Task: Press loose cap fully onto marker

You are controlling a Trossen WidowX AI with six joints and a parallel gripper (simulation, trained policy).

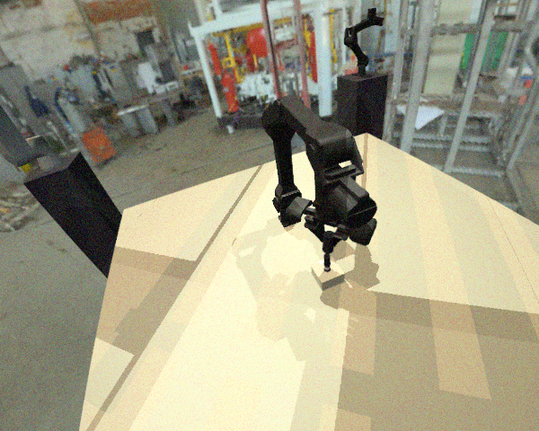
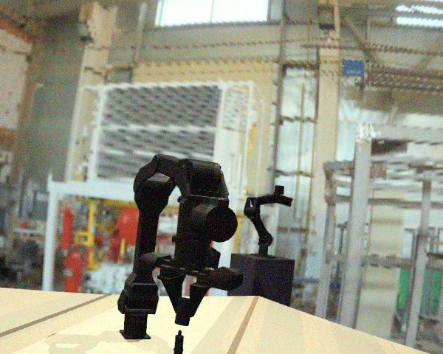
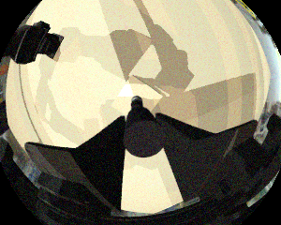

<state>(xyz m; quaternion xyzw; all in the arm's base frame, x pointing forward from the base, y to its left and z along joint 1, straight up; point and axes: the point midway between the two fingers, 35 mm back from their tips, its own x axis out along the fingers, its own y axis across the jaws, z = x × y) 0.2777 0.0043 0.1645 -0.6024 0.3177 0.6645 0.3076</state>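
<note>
Right now my gripper tip is 1 cm to the left of the marker and 5 cm above it. Round my gripper tip: marker cap (1 cm above); white holder block (1 cm to the right, 11 cm below).
</note>
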